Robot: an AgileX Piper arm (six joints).
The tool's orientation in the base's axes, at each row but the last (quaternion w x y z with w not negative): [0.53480, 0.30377, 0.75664, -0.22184]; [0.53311, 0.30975, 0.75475, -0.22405]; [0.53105, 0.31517, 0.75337, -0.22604]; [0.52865, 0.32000, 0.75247, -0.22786]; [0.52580, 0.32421, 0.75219, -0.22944]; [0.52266, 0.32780, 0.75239, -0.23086]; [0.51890, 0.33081, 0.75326, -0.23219]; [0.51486, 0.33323, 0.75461, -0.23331]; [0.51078, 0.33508, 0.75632, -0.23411]
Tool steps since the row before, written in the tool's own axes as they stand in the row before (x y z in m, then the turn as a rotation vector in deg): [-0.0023, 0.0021, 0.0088, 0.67, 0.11, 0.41]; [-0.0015, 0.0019, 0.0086, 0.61, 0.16, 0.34]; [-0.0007, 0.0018, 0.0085, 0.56, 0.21, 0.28]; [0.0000, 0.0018, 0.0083, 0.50, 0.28, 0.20]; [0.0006, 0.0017, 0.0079, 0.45, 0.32, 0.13]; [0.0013, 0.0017, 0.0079, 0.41, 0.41, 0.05]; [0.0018, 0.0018, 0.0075, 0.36, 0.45, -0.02]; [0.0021, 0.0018, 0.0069, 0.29, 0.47, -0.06]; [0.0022, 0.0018, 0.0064, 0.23, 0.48, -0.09]
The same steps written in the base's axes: [0.0080, -0.0048, -0.0008, 0.19, -0.04, -0.77]; [0.0074, -0.0047, -0.0014, 0.19, 0.03, -0.69]; [0.0070, -0.0046, -0.0022, 0.20, 0.09, -0.62]; [0.0067, -0.0044, -0.0028, 0.21, 0.18, -0.54]; [0.0062, -0.0041, -0.0033, 0.21, 0.24, -0.47]; [0.0060, -0.0040, -0.0040, 0.24, 0.35, -0.40]; [0.0056, -0.0035, -0.0043, 0.23, 0.41, -0.33]; [0.0051, -0.0030, -0.0045, 0.24, 0.43, -0.25]; [0.0047, -0.0027, -0.0044, 0.24, 0.44, -0.19]
